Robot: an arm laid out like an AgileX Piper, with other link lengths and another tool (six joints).
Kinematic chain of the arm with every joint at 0, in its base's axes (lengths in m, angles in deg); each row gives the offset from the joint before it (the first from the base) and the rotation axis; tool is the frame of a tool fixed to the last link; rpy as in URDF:
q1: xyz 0 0 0.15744 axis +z
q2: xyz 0 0 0 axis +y
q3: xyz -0.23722 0 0.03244 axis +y
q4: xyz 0.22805 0 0.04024 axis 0.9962 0 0.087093
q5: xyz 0 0 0 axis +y
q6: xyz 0.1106 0 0.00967 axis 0.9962 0 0.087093
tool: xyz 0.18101 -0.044 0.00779 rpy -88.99 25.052 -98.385
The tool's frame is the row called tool.
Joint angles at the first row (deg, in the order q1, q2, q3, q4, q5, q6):
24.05, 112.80, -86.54, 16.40, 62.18, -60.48
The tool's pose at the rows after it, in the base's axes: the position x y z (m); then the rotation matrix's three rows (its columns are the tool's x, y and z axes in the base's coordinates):
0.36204, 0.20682, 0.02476; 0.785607, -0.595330, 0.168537; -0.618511, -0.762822, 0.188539; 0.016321, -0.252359, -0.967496
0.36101, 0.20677, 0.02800; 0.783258, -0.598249, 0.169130; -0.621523, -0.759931, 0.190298; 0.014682, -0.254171, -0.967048
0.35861, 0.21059, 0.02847; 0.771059, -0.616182, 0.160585; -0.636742, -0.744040, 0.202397; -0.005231, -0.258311, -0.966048
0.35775, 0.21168, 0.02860; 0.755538, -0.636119, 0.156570; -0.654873, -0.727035, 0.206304; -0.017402, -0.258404, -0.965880
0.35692, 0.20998, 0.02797; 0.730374, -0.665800, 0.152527; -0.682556, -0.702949, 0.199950; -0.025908, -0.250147, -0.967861
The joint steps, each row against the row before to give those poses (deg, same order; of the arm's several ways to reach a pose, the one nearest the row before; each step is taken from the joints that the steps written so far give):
0.00, -1.49, 0.00, 0.07, 0.19, 0.11
0.01, -0.51, -0.01, 0.04, 0.40, 0.32
0.06, -0.01, 0.01, 1.05, 0.07, 0.90
0.00, 0.01, -0.01, 0.47, -0.05, 1.26
0.05, -0.01, 0.01, -0.11, -0.01, 2.34

